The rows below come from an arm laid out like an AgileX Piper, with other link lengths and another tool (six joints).
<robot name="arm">
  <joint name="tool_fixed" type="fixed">
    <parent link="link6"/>
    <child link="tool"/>
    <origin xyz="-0.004 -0.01 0.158" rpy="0.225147 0 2.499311"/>
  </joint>
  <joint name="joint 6" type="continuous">
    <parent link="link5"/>
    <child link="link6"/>
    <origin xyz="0 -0.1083 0" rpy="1.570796 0 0"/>
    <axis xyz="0 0 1"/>
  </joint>
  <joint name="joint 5" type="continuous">
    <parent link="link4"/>
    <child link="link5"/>
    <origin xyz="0 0 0" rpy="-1.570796 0 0"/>
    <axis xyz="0 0 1"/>
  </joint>
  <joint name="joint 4" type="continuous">
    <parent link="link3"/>
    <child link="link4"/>
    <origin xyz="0.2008 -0.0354 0" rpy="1.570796 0 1.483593"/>
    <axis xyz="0 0 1"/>
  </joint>
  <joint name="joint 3" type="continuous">
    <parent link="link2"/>
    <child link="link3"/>
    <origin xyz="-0.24 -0.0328 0" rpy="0 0 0"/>
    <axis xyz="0 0 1"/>
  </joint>
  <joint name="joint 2" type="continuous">
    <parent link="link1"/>
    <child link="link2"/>
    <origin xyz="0 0 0" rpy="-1.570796 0 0"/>
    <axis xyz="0 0 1"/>
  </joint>
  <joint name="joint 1" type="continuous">
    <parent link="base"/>
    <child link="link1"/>
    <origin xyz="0 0 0.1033" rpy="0 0 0"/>
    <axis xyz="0 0 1"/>
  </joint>
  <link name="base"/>
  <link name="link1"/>
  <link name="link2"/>
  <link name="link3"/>
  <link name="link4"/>
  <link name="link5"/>
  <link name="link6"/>
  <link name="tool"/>
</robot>
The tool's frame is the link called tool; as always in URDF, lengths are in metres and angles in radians. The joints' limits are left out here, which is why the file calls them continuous.
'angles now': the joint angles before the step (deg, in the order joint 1, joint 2, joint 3, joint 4, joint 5, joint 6). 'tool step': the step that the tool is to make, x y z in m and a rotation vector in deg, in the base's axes. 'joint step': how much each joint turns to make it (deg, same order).
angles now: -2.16, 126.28, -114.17, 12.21, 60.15, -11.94
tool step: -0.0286, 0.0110, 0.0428, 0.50, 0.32, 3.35
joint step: 0.27, -7.64, 1.39, 1.06, 7.11, -1.76
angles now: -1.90, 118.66, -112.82, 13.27, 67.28, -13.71
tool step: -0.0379, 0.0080, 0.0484, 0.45, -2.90, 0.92
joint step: 0.52, -13.03, 8.81, 0.57, 1.39, -0.07
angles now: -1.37, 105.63, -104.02, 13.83, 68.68, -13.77
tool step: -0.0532, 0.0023, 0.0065, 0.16, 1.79, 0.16
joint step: 0.05, -11.53, 12.89, 0.12, 0.44, 0.00
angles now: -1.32, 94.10, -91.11, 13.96, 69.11, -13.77
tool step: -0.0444, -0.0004, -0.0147, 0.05, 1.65, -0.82
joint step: 0.01, -9.44, 14.13, -0.01, -3.15, 0.08
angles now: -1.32, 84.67, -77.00, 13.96, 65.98, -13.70
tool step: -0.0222, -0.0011, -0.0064, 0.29, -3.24, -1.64
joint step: 0.01, -8.79, 12.07, 0.50, -6.71, -0.03
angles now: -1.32, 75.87, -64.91, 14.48, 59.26, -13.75
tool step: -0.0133, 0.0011, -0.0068, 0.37, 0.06, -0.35
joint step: 0.00, -3.15, 4.59, 0.44, -1.41, -0.06
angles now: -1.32, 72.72, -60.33, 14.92, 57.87, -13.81
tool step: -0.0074, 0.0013, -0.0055, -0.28, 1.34, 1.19
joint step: 0.01, -0.19, 0.88, 0.10, 0.92, -1.08
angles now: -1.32, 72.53, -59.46, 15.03, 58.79, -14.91
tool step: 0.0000, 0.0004, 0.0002, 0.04, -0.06, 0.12
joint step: 0.00, -0.04, 0.02, 0.10, 0.00, -0.15
